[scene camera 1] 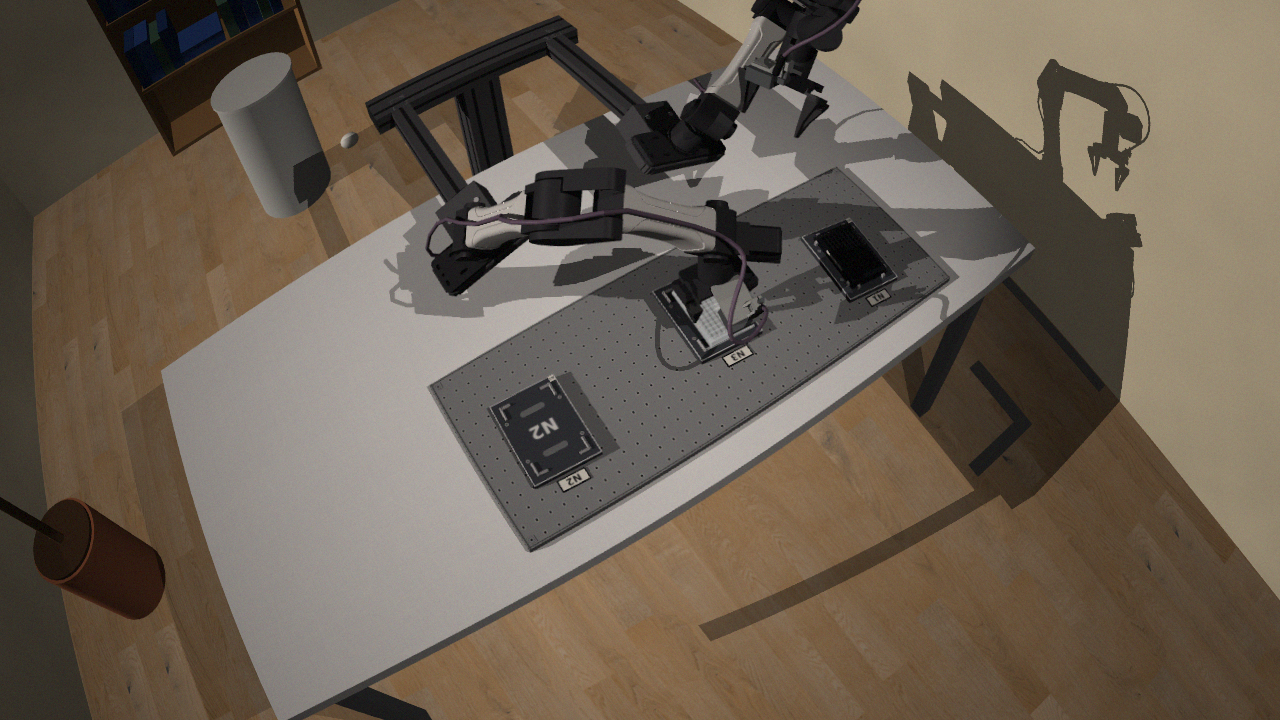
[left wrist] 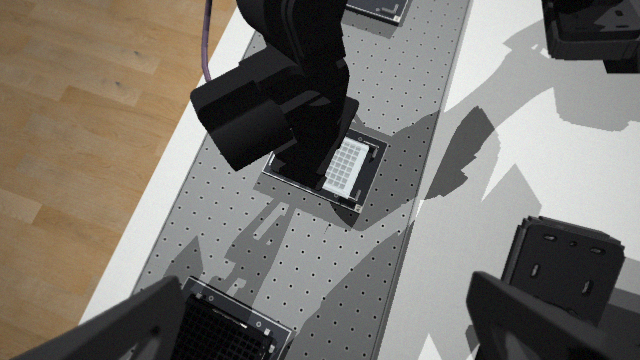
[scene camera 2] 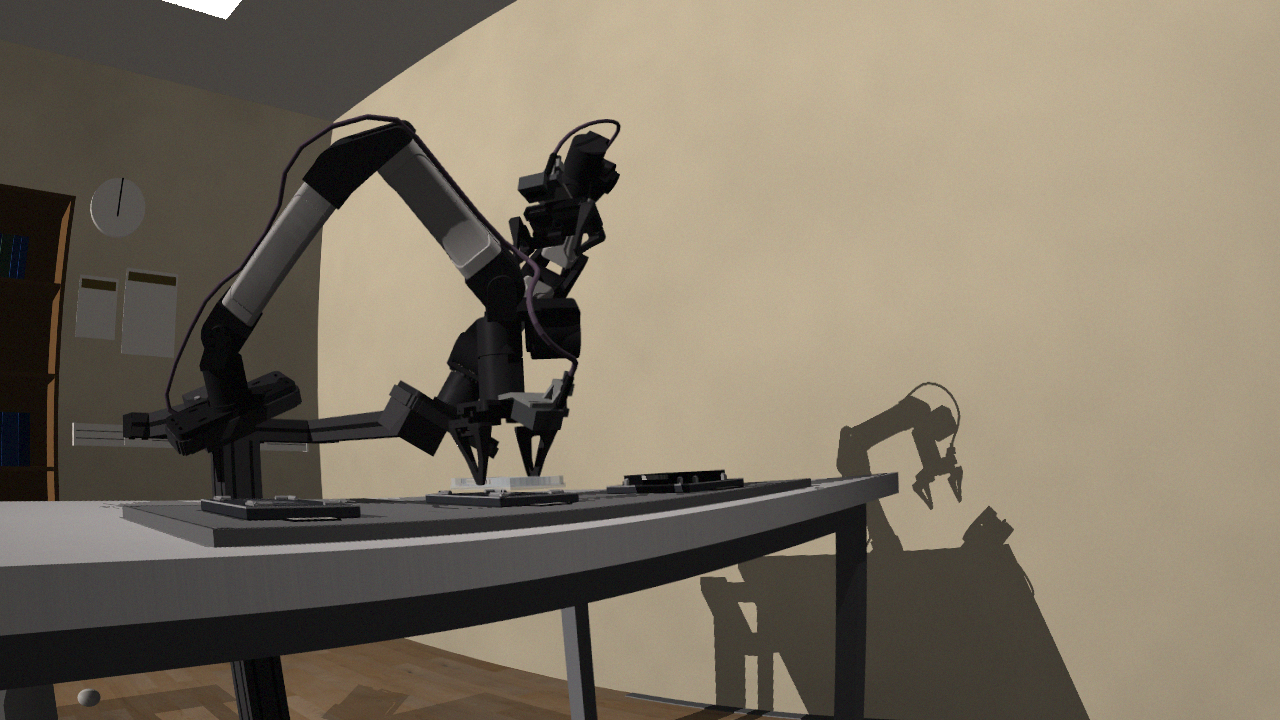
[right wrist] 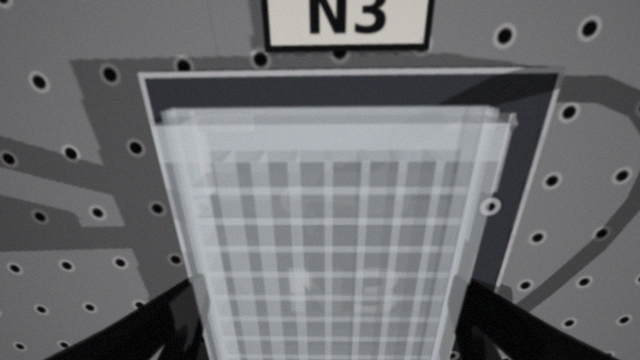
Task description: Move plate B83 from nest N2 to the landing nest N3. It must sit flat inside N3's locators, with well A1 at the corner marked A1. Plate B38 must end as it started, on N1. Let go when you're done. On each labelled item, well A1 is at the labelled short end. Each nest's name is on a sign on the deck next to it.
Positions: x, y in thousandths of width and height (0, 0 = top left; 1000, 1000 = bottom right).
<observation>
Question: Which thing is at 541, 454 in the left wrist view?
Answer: A clear plate B83.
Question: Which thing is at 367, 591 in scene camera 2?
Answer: My right gripper.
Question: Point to a nest N1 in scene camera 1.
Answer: At 695, 383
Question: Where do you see a clear plate B83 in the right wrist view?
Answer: At 562, 760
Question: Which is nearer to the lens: the black plate B38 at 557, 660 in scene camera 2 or the clear plate B83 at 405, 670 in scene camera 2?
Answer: The clear plate B83.
</observation>
